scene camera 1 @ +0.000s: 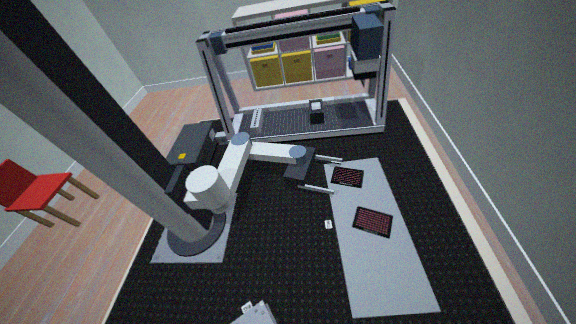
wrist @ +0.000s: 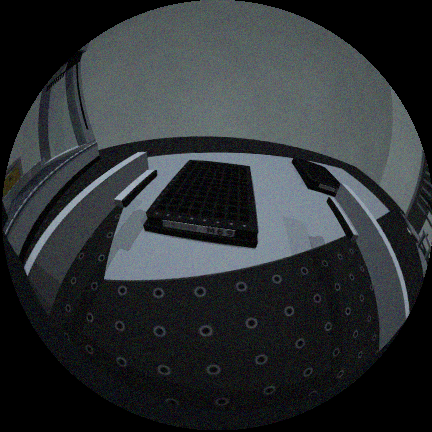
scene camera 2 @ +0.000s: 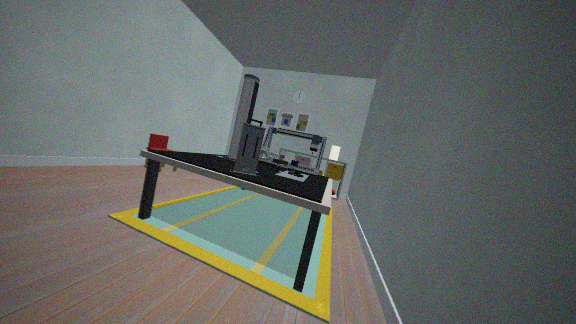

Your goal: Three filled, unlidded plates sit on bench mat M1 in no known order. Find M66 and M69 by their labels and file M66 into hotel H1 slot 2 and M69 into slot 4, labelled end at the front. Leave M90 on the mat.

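Pixels of known places: gripper, fingertip midpoint: (scene camera 1: 338, 175) (wrist: 248, 171) (scene camera 2: 291, 167); arm's base at its link origin: (scene camera 1: 198, 226).
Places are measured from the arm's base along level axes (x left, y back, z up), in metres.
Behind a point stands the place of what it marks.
My gripper (scene camera 1: 337, 176) {x 0.173, y -0.597, z 0.059 m} (wrist: 248, 171) {x 0.173, y -0.597, z 0.059 m} is open and empty. Its fingers point at the far plate (scene camera 1: 347, 177) {x 0.183, y -0.636, z 0.029 m} (wrist: 205, 197) {x 0.201, y -0.610, z 0.030 m} on mat M1 (scene camera 1: 390, 280) (scene camera 2: 300, 178) {x -0.052, y -0.752, z 0.021 m} (wrist: 280, 225); in the wrist view this dark plate lies between and beyond the fingertips, its labelled end facing me, the characters too blurred to read surely. A second filled plate (scene camera 1: 373, 221) {x -0.018, y -0.699, z 0.027 m} (wrist: 316, 177) {x 0.018, y -0.671, z 0.028 m} lies flat on the mat, to the right in the wrist view, its label unreadable. Hotel H1 (scene camera 2: 250, 140) {x -0.602, y -0.471, z 0.233 m} stands as a tall grey rack in scene camera 2; its slot contents are hidden. A third plate does not show on the mat.
A gantry machine (scene camera 1: 307, 136) {x 0.450, y -0.475, z 0.041 m} stands at the table's back. A dark grey box (scene camera 1: 192, 142) {x 0.391, y 0.098, z 0.128 m} sits by the arm's column (scene camera 1: 125, 145) {x -0.029, y -0.077, z 0.501 m}. A small white tag (scene camera 1: 328, 224) {x -0.016, y -0.539, z 0.013 m} lies beside the mat's left edge. A light grey part (scene camera 1: 257, 316) {x -0.311, y -0.318, z 0.073 m} shows at the bottom edge.
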